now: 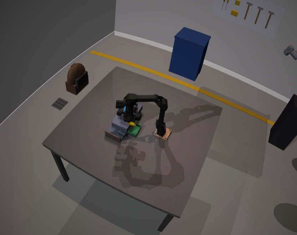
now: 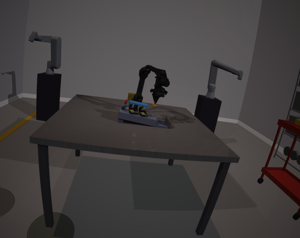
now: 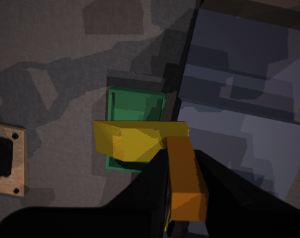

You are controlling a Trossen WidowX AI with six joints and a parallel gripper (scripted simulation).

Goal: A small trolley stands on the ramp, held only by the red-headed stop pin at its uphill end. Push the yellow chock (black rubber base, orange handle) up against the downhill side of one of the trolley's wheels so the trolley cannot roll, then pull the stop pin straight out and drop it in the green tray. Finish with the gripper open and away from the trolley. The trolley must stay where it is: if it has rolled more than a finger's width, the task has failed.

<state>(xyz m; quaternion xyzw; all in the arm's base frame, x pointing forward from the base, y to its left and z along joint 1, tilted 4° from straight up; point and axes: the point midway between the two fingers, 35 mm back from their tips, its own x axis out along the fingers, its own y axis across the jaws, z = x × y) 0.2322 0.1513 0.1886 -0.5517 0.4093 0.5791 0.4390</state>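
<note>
The yellow chock is 2 cm behind my gripper tip, 1 cm to the right of it and 1 cm below it. Also, from my gripper tip: green tray (3 cm behind, 6 cm to the right, 16 cm below); blue trolley (10 cm ahead, 14 cm to the right, 4 cm below); brown stop bar (8 cm ahead, 12 cm to the left, 12 cm below).
</note>
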